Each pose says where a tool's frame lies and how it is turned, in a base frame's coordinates. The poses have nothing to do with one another.
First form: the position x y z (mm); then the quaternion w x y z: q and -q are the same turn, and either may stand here.
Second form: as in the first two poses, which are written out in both.
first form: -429 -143 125 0.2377 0.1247 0.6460 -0.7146
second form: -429 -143 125 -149.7 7.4 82.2
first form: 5 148 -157 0.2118 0.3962 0.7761 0.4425
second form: 5 148 -157 -144.4 42.8 -135.0
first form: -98 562 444 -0.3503 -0.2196 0.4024 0.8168
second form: -98 562 444 -149.0 -39.8 -41.0
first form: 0 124 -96 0.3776 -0.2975 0.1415 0.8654
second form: 0 124 -96 126.1 -24.1 -31.0
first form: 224 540 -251 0.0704 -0.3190 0.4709 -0.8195
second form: 224 540 -251 166.8 36.1 64.1
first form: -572 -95 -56 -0.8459 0.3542 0.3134 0.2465
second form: -572 -95 -56 -43.1 -20.8 -53.8
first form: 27 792 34 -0.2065 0.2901 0.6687 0.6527
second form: 27 792 34 -138.6 5.9 -93.6
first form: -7 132 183 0.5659 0.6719 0.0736 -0.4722
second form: -7 132 183 -49.4 -33.4 84.1
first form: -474 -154 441 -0.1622 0.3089 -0.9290 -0.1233
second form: -474 -154 441 140.9 13.0 -160.2
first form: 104 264 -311 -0.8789 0.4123 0.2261 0.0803
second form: 104 264 -311 -20.3 -19.3 -53.8
